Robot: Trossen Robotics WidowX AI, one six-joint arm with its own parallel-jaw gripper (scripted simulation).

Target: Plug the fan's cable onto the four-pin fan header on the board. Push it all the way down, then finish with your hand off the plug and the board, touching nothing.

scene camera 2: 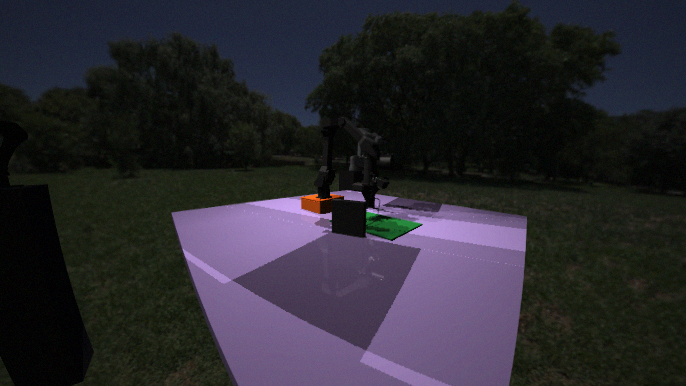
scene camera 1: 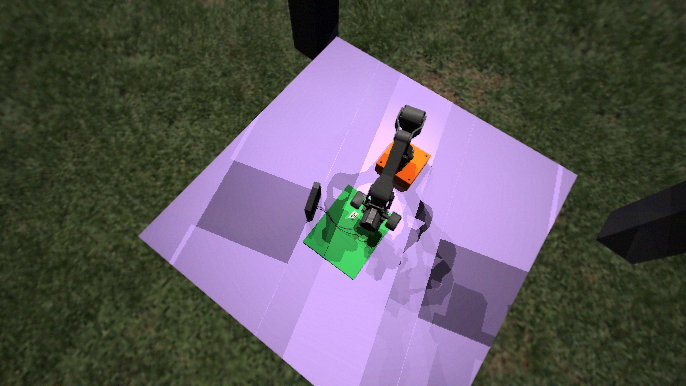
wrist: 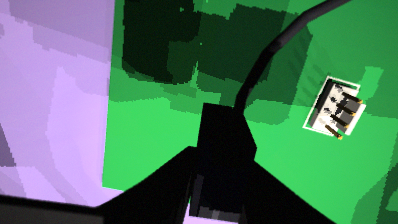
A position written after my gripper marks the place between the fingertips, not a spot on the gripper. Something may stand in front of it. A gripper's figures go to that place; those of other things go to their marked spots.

Labels:
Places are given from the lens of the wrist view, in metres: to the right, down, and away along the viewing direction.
my gripper [wrist: 215,159]: 0.01, 0.02, 0.11
green board [wrist: 163,67]: -0.02, -0.03, 0.15
white four-pin fan header [wrist: 327,106]: 0.08, 0.00, 0.15

